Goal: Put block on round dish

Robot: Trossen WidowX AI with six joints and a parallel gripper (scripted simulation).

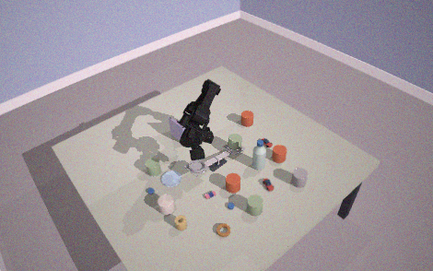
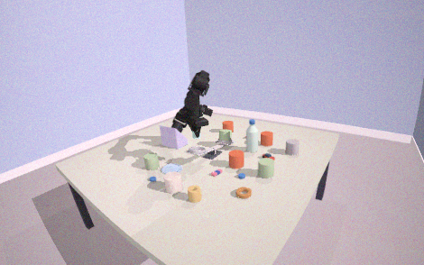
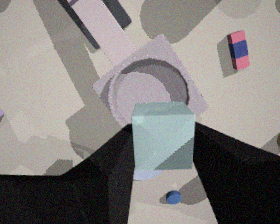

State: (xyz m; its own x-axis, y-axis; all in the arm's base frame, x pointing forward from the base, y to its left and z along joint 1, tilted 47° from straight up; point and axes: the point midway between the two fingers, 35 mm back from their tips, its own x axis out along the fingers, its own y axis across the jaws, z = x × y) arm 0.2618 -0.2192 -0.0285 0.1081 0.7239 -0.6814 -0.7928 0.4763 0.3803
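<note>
Now: the round light-blue dish 90 mm behind my gripper tip, 100 mm to the right of it and 150 mm below it. From my gripper tip the other things lie so: teal block: 10 mm above; then pink-and-blue piece: 120 mm ahead, 50 mm to the right, 140 mm below; then balance: 10 mm ahead, 120 mm to the left, 110 mm below.
</note>
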